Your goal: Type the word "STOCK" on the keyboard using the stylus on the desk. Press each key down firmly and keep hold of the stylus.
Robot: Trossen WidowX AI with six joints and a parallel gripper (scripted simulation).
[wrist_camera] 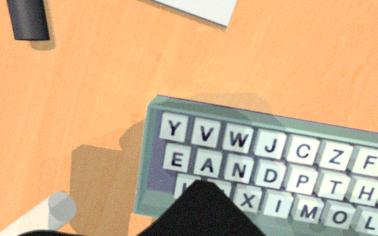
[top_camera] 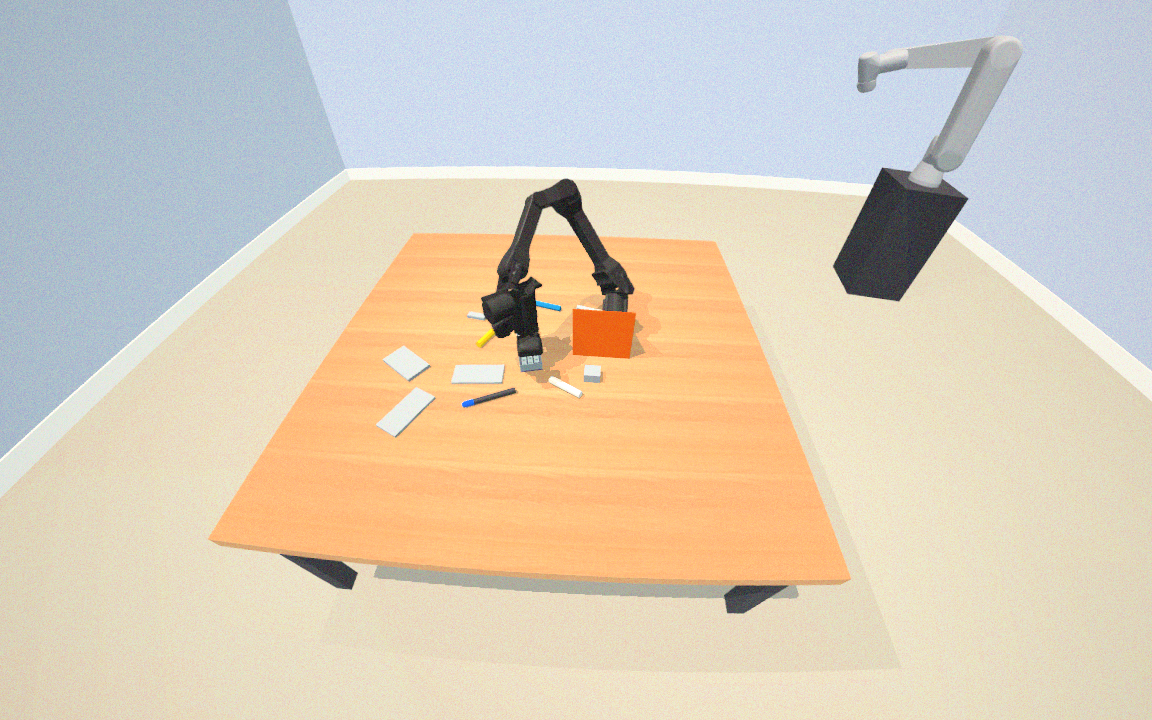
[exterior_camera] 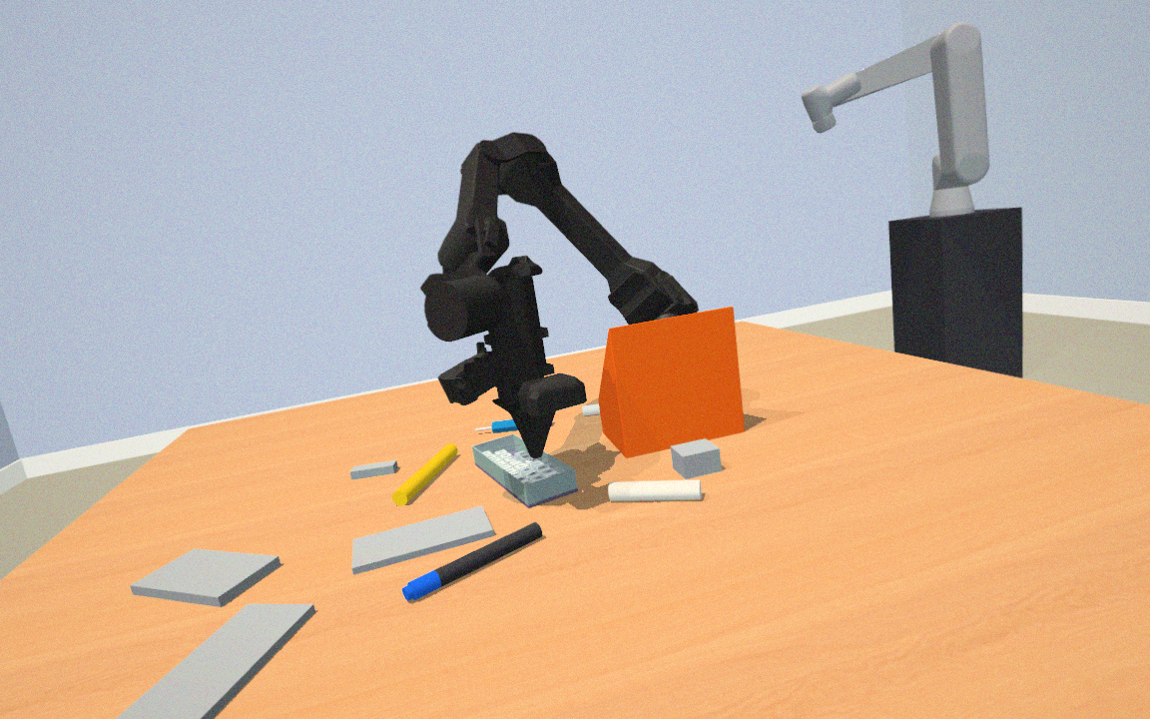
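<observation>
My gripper tip is now 50 mm short of the blue stylus, 260 mm to the left of it and 30 mm above it. From my gripper tip the other things lie so: white cylinder: 120 mm behind, 70 mm to the left, 30 mm below; then grey cube: 180 mm behind, 20 mm to the left, 30 mm below; then yellow cylinder: 140 mm ahead, 100 mm to the right, 30 mm below.
</observation>
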